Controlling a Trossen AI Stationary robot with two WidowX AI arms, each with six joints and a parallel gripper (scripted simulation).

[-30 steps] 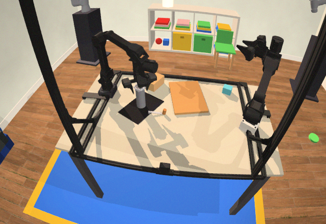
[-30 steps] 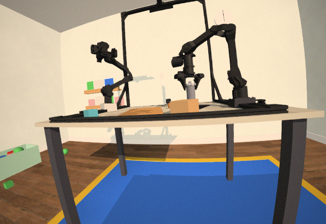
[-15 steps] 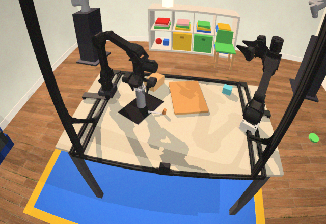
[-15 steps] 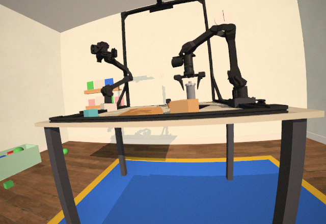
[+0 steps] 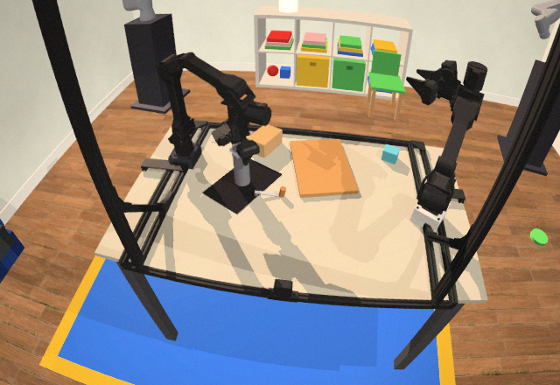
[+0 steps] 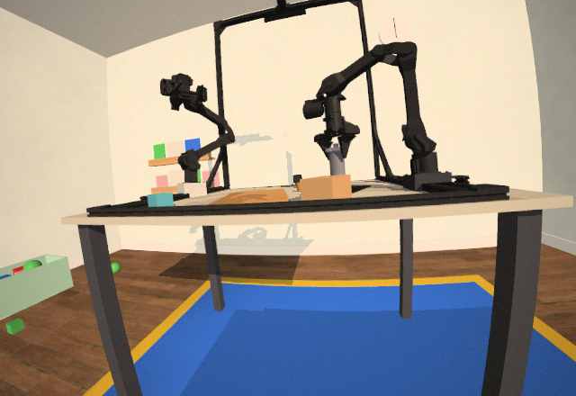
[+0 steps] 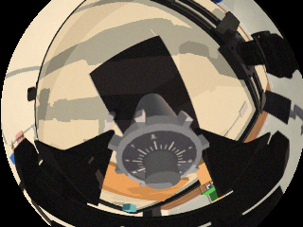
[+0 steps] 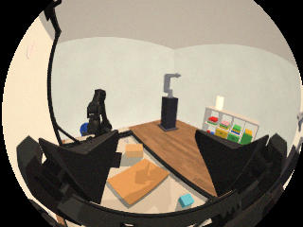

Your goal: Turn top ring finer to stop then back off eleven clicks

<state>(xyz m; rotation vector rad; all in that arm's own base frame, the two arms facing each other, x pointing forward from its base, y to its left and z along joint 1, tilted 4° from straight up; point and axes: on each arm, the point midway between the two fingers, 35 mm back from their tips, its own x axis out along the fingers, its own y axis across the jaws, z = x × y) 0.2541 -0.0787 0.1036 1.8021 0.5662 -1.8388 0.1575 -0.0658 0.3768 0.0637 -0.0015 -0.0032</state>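
The hand grinder is 1 cm behind my left hand and 3 cm below it. The rest, counted from my left hand: cardboard box: 22 cm ahead, 1 cm to the left, 11 cm below; black mat: 1 cm behind, 14 cm below; orange board: 18 cm ahead, 23 cm to the right, 13 cm below.
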